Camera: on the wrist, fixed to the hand. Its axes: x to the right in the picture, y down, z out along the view.
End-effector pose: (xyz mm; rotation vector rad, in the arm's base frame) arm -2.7 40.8 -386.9 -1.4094 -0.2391 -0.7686
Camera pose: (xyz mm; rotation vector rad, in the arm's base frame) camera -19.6 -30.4 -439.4 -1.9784 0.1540 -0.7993
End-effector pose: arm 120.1 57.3 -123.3 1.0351 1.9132 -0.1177
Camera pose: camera 92.2 105.1 -52.2 0.7239 1.7356 0.5616
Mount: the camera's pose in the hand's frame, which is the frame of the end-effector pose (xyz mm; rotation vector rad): -18.9 33.5 -81.5 -0.6361 0.0460 0.1341
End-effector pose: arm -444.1 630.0 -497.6 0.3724 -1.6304 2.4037
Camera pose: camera -444.0 693.0 -562.0 0.0935 -2.3230 1.8045
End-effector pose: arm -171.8 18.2 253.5 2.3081 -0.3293 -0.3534
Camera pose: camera -165.2 55.4 335.3 1.6596 -0.2945 -0.2854
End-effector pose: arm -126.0 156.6 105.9 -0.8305 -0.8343 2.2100
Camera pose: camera -66.3 149.8 38.7 -1.2526 -1.5332 2.0355
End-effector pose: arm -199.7 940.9 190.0 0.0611 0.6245 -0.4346
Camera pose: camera -244.7 993.5 132.2 -0.4909 0.7751 -0.0910
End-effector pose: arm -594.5 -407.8 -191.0 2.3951 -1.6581 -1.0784
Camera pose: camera -580.1 -434.4 -106.1 1.8585 -1.1924 -1.2710
